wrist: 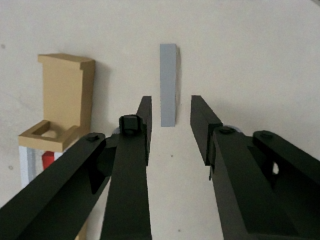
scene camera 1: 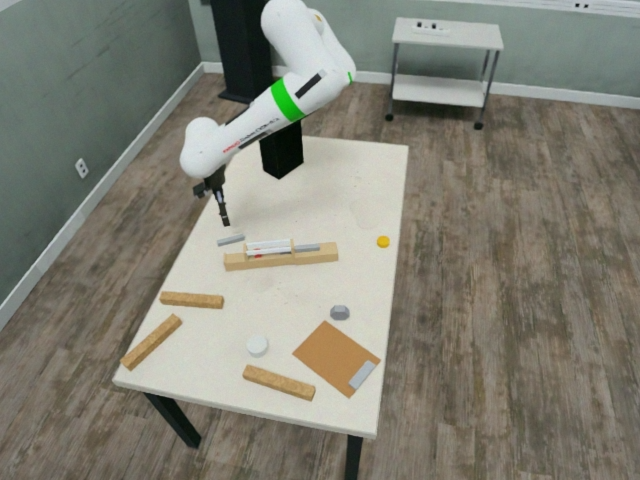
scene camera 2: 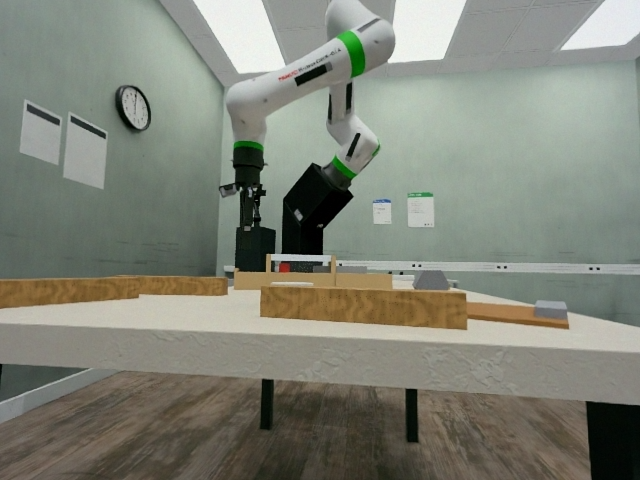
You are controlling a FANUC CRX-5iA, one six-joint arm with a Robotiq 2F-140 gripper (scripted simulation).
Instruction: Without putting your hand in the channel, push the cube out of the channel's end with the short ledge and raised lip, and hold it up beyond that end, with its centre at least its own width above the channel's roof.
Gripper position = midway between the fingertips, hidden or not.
In view: my gripper (scene camera 2: 245, 249), a grey stick (wrist: 167, 51) and a brown board (scene camera 1: 342, 362).
The brown board shows as well in scene camera 2 (scene camera 2: 550, 314). My gripper shows as well in the wrist view (wrist: 171, 110). The wrist view does not show the brown board: it is out of frame.
